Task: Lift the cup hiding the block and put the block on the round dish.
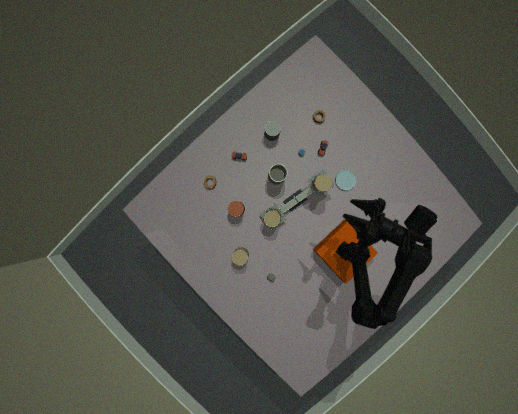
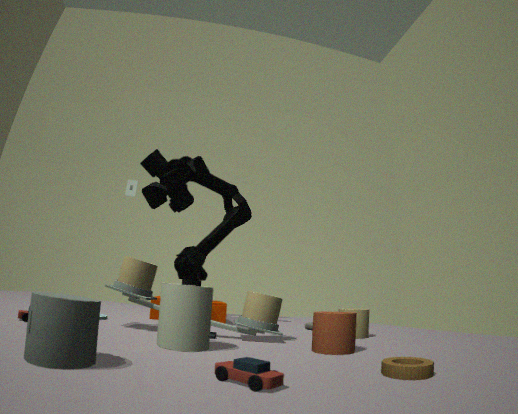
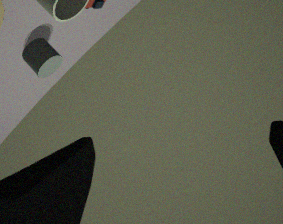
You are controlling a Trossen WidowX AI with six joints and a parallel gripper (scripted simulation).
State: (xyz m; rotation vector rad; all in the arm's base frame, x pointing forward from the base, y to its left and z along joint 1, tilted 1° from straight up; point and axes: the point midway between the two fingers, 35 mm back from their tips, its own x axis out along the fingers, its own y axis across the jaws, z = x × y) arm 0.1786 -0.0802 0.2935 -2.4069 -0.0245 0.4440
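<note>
The grey block is 30 cm below my gripper tip, 17 cm to the left of it and 14 cm ahead of it. From my gripper tip the other things lie so: hollow pale cylinder (30 cm below, 24 cm ahead, 1 cm to the left); light blue round dish (34 cm below, 19 cm to the right, 3 cm behind); blue piece (34 cm below, 22 cm ahead, 15 cm to the right).
</note>
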